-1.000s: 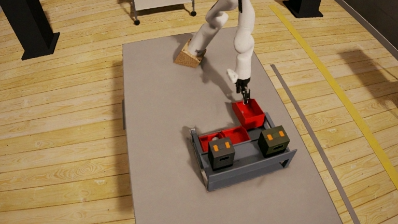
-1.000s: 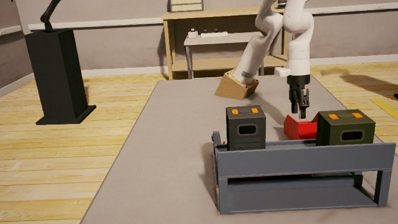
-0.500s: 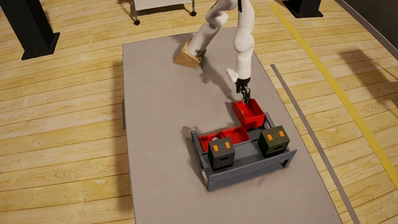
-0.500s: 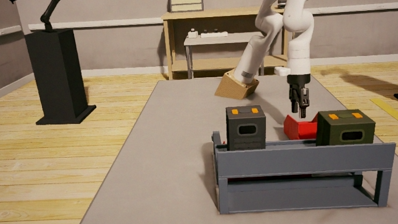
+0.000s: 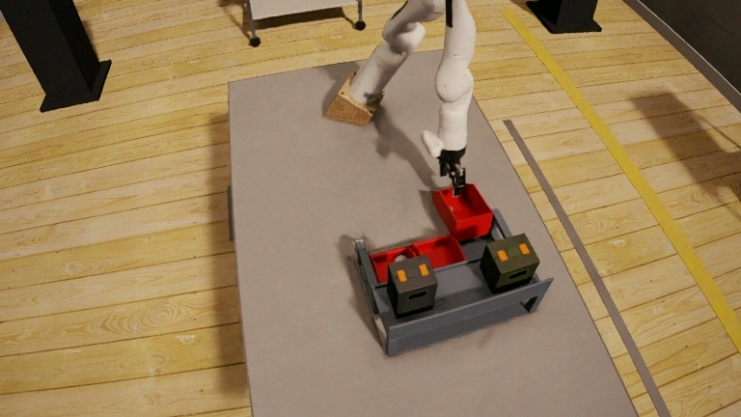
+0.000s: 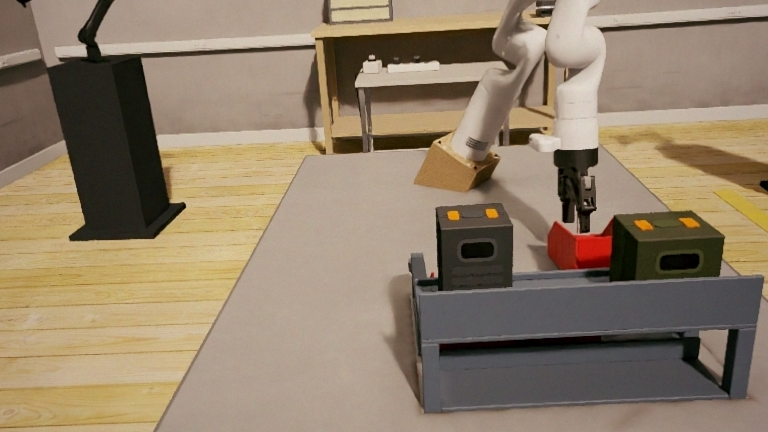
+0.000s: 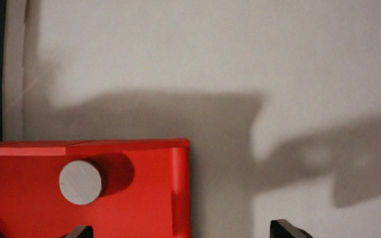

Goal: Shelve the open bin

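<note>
The grey round part is 70 mm ahead of my hand, 20 mm to the right of it and 30 mm below it. Round my hand: dark grey box (350 mm ahead, 200 mm to the right, 110 mm above); green box (330 mm ahead, 30 mm to the left, 100 mm above); grey shelf (270 mm ahead, 90 mm to the right, 10 mm above).
</note>
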